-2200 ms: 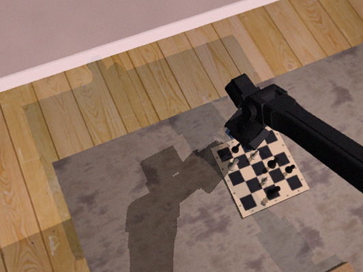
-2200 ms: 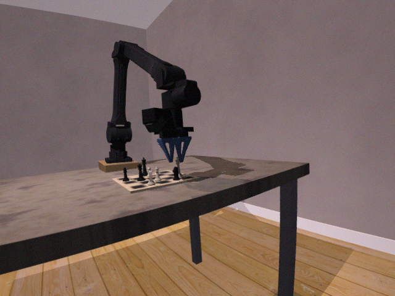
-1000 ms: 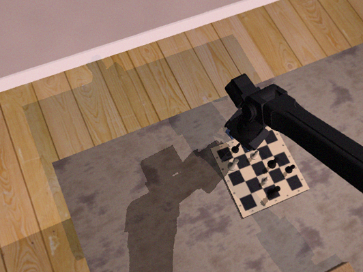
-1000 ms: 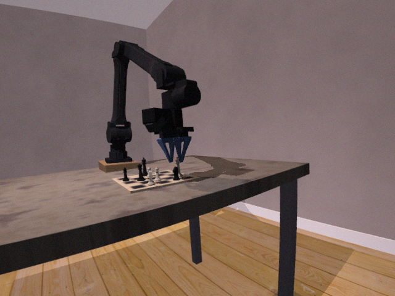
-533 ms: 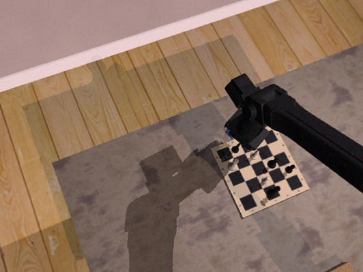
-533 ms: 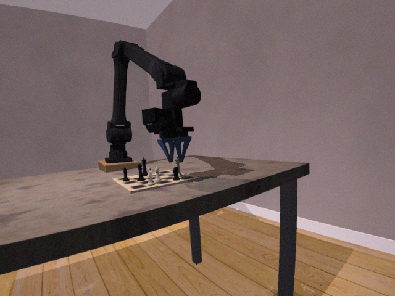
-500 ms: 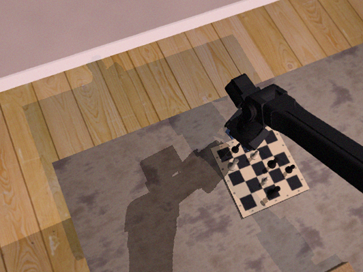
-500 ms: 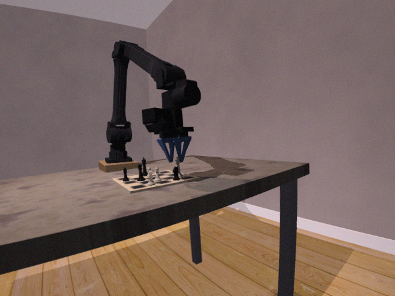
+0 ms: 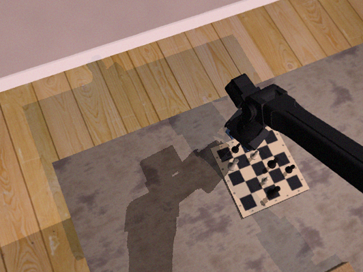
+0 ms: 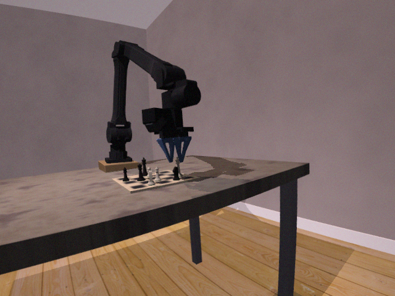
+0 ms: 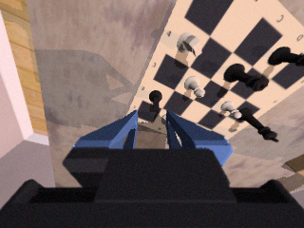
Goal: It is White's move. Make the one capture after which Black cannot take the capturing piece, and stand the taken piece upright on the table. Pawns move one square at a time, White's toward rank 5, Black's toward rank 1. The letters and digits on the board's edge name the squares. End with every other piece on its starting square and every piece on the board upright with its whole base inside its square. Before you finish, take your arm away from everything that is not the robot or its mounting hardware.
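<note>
My gripper is now 50 mm past the tall white piece, 30 mm to the right of it and 30 mm above it. Round my hand: black piece 90 mm to the right, 80 mm behind, 40 mm below; chessboard 80 mm behind, 60 mm below, 50 mm to the right.
</note>
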